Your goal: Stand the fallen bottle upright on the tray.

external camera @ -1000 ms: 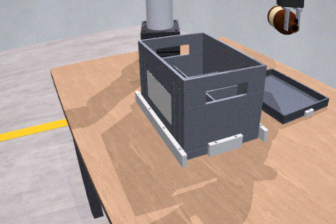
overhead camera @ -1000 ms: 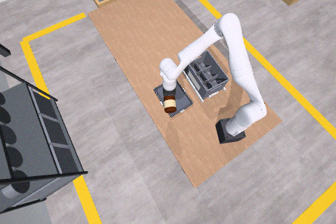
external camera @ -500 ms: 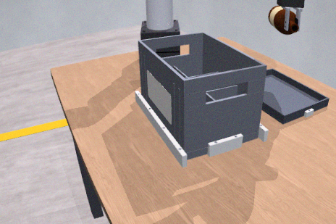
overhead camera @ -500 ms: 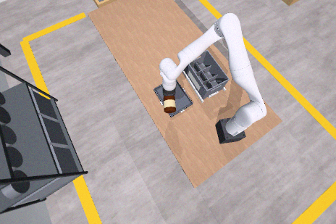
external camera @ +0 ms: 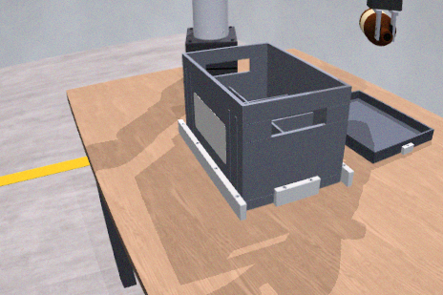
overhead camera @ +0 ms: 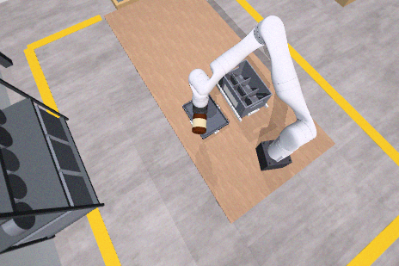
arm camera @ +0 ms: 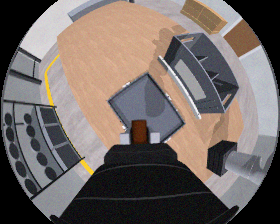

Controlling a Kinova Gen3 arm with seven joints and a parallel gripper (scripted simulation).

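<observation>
The brown bottle is 5 cm behind my hand, 3 cm to the left of it and 1 cm below it. Also, from my hand: dark grey tray: 2 cm ahead, 5 cm to the right, 19 cm below; then dark grey crate: 4 cm ahead, 32 cm to the right, 12 cm below.
</observation>
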